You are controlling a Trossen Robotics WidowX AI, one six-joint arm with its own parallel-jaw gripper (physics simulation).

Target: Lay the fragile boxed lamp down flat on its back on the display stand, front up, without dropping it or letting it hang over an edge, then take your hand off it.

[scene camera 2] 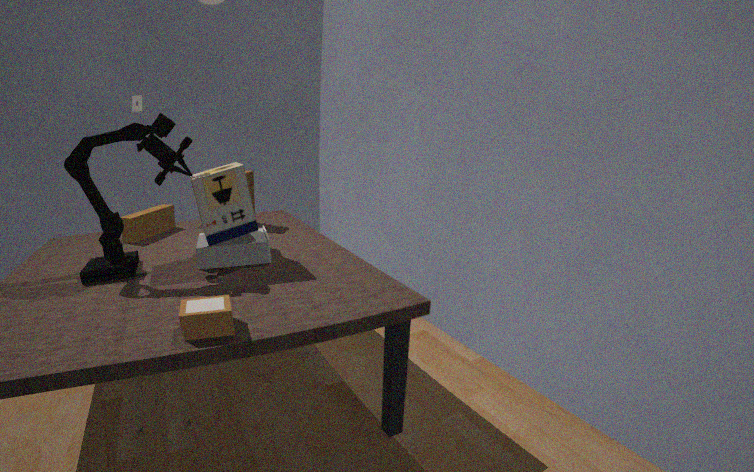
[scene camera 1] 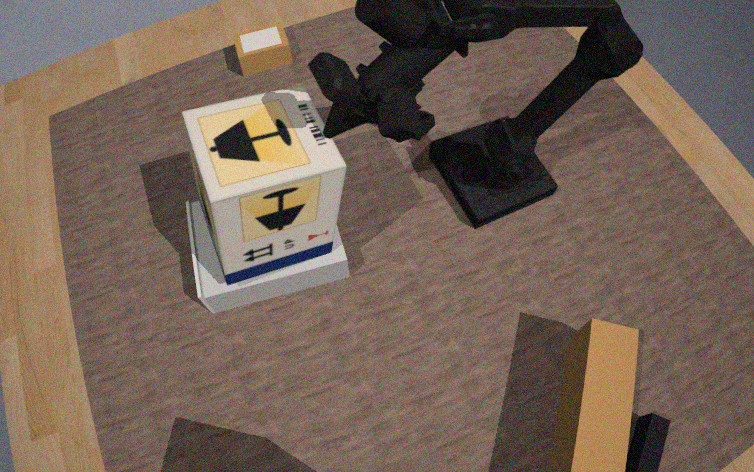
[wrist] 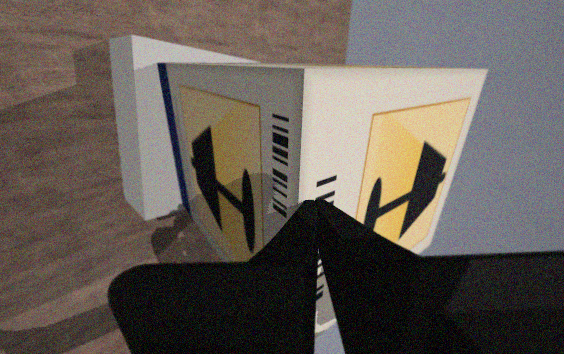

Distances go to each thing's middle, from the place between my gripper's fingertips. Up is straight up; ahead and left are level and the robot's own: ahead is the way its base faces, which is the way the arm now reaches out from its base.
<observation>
Now: hand 10 cm short of the boxed lamp [scene camera 1: 269,183], 10 cm above it and 1 cm to the left of it. Also, from my hand: display stand [scene camera 1: 212,289] 25 cm below, 13 cm ahead, 2 cm to the right.
</observation>
